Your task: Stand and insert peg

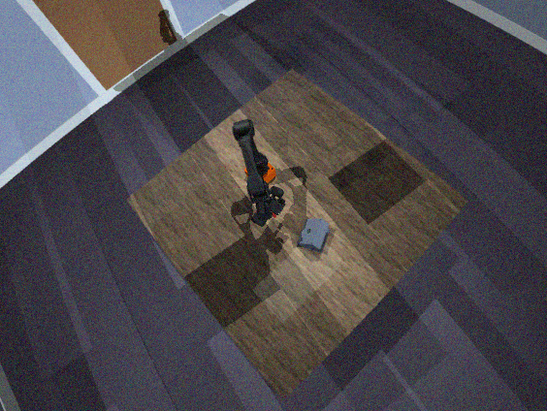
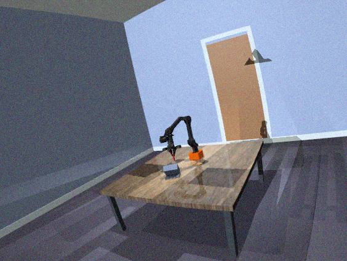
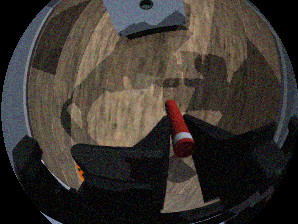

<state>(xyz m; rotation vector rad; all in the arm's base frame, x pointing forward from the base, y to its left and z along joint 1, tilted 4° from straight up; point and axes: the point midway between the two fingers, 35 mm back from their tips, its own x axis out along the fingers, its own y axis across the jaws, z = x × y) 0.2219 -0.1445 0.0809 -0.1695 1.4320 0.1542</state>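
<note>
My gripper tip is 190 mm short of the sloped panel, 70 mm above it and 60 mm to the right of it. From my gripper tip the other things lie so: red peg 20 mm above.
</note>
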